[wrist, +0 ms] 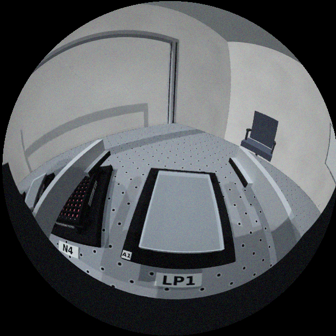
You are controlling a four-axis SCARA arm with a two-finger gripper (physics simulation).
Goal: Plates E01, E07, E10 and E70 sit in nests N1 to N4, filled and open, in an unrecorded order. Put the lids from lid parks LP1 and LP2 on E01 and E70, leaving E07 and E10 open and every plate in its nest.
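A pale, clear lid lies flat on the black lid park LP1, in the lower middle of the wrist view. My gripper is open and empty above it, one finger to the left of the lid and the other to the right, both apart from it. At the left, a black plate with red wells sits in nest N4 with no lid on it, partly hidden by the left finger. The small print on its side is not readable. LP2 and the labels of N1 to N3 do not show.
Part of a pale-topped object shows at the far left, beyond the left finger. A perforated grey table reaches back to the wall. A dark chair stands beyond the table at the right.
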